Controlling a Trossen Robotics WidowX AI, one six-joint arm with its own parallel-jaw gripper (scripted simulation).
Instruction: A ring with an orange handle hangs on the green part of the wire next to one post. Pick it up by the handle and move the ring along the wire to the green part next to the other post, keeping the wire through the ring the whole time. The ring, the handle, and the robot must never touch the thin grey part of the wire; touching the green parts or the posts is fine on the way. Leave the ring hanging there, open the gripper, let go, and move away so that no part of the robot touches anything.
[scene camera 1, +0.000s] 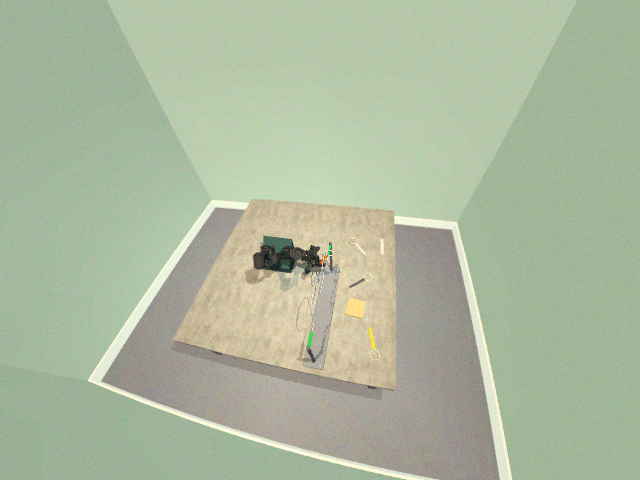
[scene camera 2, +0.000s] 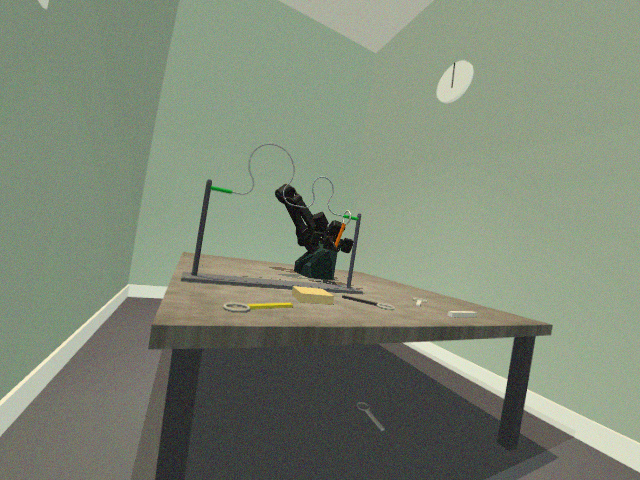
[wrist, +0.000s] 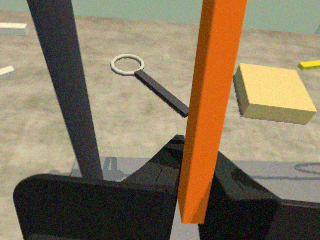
Observation:
I see my gripper (scene camera 2: 337, 251), a dark-handled ring (wrist: 180, 107) and a yellow block (wrist: 267, 92).
My gripper shows as well in the wrist view (wrist: 187, 144).

